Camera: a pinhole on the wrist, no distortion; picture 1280 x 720 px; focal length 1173.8 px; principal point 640.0 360.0 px. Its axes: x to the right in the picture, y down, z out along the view. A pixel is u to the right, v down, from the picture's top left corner.
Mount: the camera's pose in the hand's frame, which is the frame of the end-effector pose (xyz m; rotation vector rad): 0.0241 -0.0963 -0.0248 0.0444 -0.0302 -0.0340
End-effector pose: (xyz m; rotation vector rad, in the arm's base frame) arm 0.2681 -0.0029 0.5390 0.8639 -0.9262 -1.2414
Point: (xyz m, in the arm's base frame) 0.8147 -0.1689 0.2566
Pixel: behind the camera
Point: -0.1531 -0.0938 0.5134
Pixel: 765 132
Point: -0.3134 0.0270 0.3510
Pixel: outside the picture
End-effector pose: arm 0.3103 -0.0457 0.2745 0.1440 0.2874 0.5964
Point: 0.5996 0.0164 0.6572
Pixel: 1056 618
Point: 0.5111 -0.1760 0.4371
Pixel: 797 31
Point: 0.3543 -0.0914 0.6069
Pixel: outside the picture
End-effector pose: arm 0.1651 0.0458 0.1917 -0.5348 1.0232 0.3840
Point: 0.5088 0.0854 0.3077
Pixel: 818 125
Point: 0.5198 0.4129 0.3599
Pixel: outside the picture
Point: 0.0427 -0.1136 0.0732
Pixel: behind the camera
